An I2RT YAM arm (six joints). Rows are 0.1 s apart.
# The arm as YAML. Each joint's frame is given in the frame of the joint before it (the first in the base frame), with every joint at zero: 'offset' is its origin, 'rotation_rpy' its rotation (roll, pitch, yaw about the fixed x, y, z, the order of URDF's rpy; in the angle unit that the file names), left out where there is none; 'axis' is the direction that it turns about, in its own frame. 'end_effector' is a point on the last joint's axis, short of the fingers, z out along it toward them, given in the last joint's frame.
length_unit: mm
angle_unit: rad
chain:
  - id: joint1
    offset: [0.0, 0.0, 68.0]
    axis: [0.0, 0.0, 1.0]
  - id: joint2
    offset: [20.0, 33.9, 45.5]
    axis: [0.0, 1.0, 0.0]
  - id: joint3
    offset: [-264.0, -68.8, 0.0]
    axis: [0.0, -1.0, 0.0]
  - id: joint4
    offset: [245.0, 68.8, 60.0]
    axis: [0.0, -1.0, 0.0]
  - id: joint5
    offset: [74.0, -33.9, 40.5]
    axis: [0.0, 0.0, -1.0]
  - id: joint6
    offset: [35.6, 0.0, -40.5]
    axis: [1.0, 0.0, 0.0]
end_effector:
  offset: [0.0, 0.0, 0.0]
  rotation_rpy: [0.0, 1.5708, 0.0]
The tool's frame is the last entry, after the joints.
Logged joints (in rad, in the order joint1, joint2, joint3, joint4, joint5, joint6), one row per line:
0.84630, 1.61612, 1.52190, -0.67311, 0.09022, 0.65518
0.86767, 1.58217, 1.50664, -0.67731, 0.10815, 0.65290
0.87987, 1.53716, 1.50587, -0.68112, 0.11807, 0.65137
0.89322, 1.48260, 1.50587, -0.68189, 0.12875, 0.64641
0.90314, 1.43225, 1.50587, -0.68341, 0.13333, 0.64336
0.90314, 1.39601, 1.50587, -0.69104, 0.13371, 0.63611
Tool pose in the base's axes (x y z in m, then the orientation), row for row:
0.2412, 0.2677, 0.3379, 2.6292, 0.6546, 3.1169
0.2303, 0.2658, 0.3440, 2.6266, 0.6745, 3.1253
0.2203, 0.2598, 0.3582, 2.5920, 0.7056, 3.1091
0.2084, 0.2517, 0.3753, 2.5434, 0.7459, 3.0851
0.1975, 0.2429, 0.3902, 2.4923, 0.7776, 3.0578
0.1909, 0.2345, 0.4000, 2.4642, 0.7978, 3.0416
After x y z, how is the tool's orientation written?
As angles about the fixed x, y, z axes (roll, pitch, yaw), in radians.
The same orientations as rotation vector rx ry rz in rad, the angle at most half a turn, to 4 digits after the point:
-0.1849, 2.4172, 0.6224
-0.2017, 2.3980, 0.6242
-0.2061, 2.3583, 0.6497
-0.2123, 2.3056, 0.6831
-0.2156, 2.2597, 0.7176
-0.2181, 2.2318, 0.7337

